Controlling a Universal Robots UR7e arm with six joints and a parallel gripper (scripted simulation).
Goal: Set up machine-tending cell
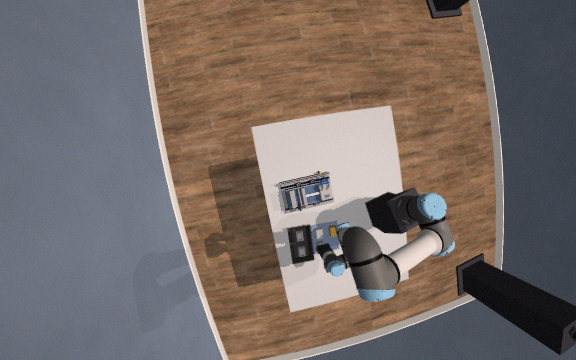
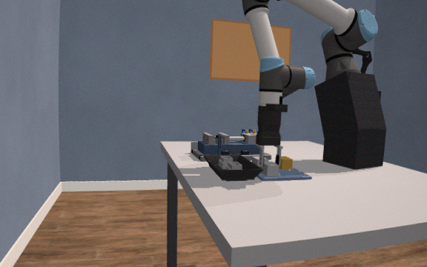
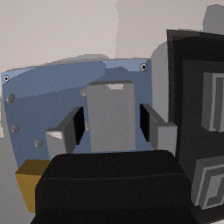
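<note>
The grey aluminium blank is 3 cm below my hand. Also, from my hand: vise: 35 cm to the right, 1 cm below, 1 cm behind; brass blank: 10 cm behind, 7 cm to the right, 3 cm below.
</note>
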